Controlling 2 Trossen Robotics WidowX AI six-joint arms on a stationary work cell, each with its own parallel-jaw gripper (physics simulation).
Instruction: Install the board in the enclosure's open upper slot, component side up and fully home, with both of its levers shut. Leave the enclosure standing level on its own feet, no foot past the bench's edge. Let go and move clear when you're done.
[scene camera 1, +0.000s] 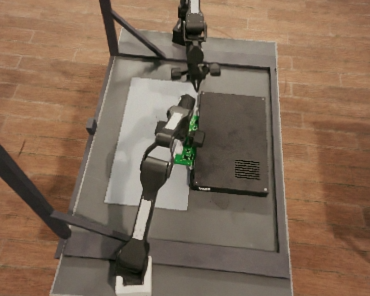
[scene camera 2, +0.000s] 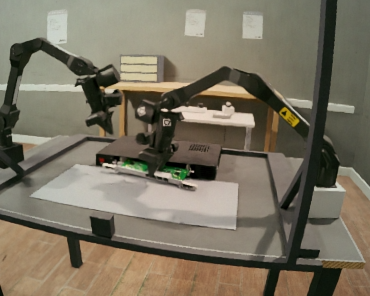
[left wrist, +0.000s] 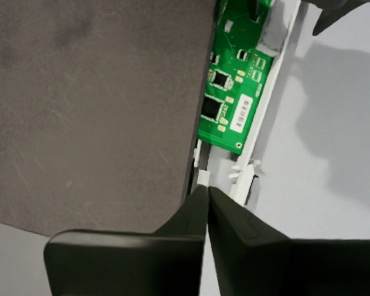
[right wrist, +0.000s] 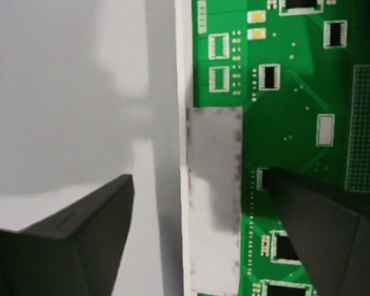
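Where they show: left gripper, between the fingertips: (scene camera 1: 197, 92) (scene camera 2: 112, 134) (left wrist: 206, 195); right gripper, between the fingertips: (scene camera 1: 180, 141) (scene camera 2: 154, 174) (left wrist: 283, 24) (right wrist: 201, 180); left arm's base, origin of its link: (scene camera 2: 5, 145); right arm's base, origin of its link: (scene camera 1: 133, 274) (scene camera 2: 323, 183).
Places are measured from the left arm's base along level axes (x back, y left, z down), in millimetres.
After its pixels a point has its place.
The green board (scene camera 1: 185, 159) {x -638, y 252, z 49 mm} (scene camera 2: 177, 173) {x -629, y 251, z 49 mm} (left wrist: 235, 70) {x -505, y 225, z 49 mm} (right wrist: 300, 115) {x -537, y 240, z 47 mm} is component side up, partly inside the front long side of the black enclosure (scene camera 1: 230, 130) {x -458, y 372, z 23 mm} (scene camera 2: 132, 150) {x -407, y 303, z 23 mm} (left wrist: 100, 125) {x -397, y 310, z 23 mm}. Its pale faceplate stands out, farther at the right end in scene camera 2. A white lever (left wrist: 243, 185) {x -408, y 170, z 43 mm} shows at one end; whether the levers are shut is unclear. My left gripper (scene camera 1: 196, 89) {x -396, y 199, z -60 mm} (scene camera 2: 110, 131) {x -396, y 199, z -60 mm} (left wrist: 206, 195) {x -396, y 199, z -60 mm} is shut and empty, above that end of the enclosure. My right gripper (scene camera 2: 152, 172) {x -569, y 202, z 49 mm} (right wrist: 201, 180) {x -569, y 202, z 49 mm} is open, its fingers on either side of the faceplate's grey block. The enclosure's feet are hidden.
A pale mat (scene camera 1: 130, 180) {x -791, y 91, z 71 mm} (scene camera 2: 210, 210) {x -811, y 106, z 71 mm} lies along the board side of the enclosure. A raised rim surrounds the bench area. A dark block (scene camera 1: 91, 125) {x -657, y -137, z 18 mm} (scene camera 2: 102, 225) {x -657, y -156, z 37 mm} sits at the bench's edge. A dark upright post (scene camera 2: 327, 75) {x -1064, y -34, z -320 mm} stands near the right arm.
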